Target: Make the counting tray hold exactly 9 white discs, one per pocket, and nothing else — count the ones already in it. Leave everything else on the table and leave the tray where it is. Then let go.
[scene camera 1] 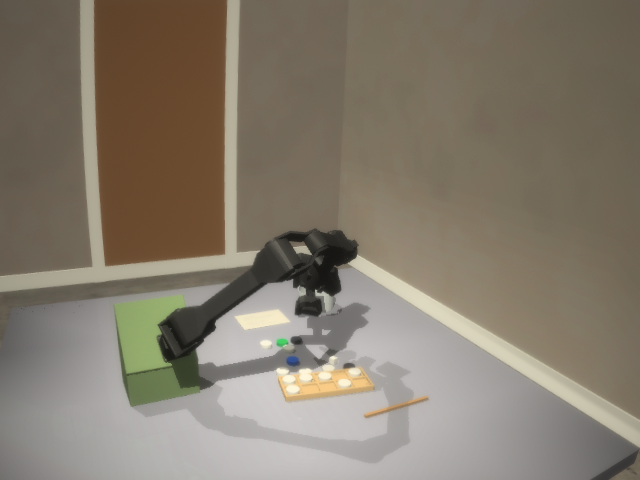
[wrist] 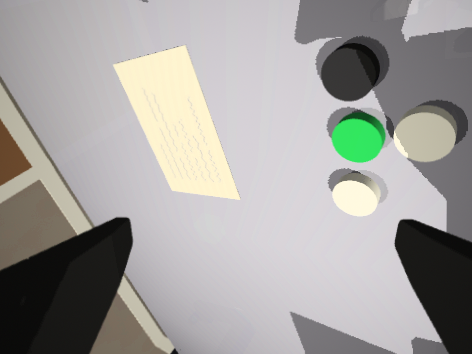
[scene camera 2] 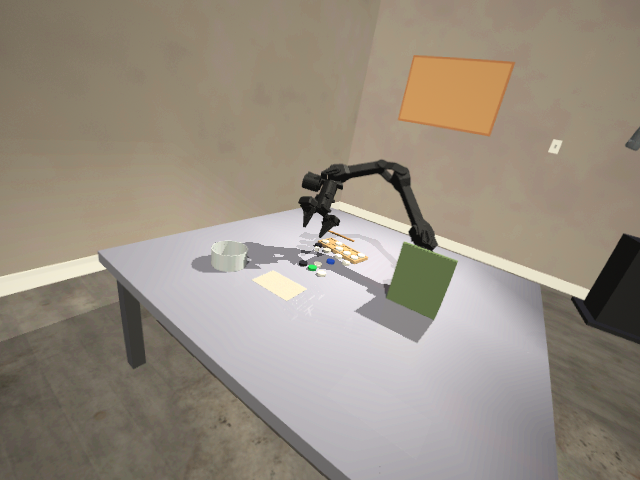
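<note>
The orange counting tray (scene camera 1: 330,395) (scene camera 2: 363,259) holds several white discs, one of them a white disc (scene camera 1: 344,383) in the front row. Some pockets show bare. Loose white discs lie close behind the tray, such as a white disc (scene camera 1: 282,370). Farther back are a white disc (scene camera 1: 266,344) (scene camera 2: 321,272) (wrist: 356,196) and a shaded white disc (scene camera 1: 288,348) (wrist: 425,136), near a green disc (scene camera 1: 282,342) (wrist: 358,140). My gripper (scene camera 2: 313,230) (wrist: 263,231) is open and empty, high above the table. The tray does not show in the wrist view.
A blue disc (scene camera 1: 292,360), black discs (scene camera 1: 296,339) (scene camera 1: 348,366) and a small white cube (scene camera 1: 333,360) lie behind the tray. A stick (scene camera 1: 396,406) lies in front. A paper sheet (scene camera 1: 262,318) (wrist: 177,125), a pale bowl (scene camera 2: 229,256) and a green box (scene camera 1: 149,330) are around.
</note>
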